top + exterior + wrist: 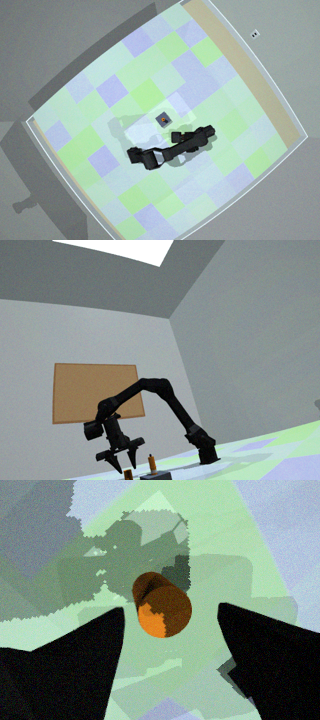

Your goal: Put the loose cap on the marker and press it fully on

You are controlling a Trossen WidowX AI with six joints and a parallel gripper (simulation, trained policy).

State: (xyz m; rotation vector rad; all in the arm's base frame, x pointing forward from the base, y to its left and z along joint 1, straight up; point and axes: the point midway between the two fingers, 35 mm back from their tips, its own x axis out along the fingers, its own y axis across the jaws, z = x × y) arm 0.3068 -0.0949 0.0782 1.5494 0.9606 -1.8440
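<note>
Now: gripper tip 2 cm above the orange cap. The rest, counted from my gripper tip: grey holder block (3 cm behind, 16 cm to the left, 3 cm below).
</note>
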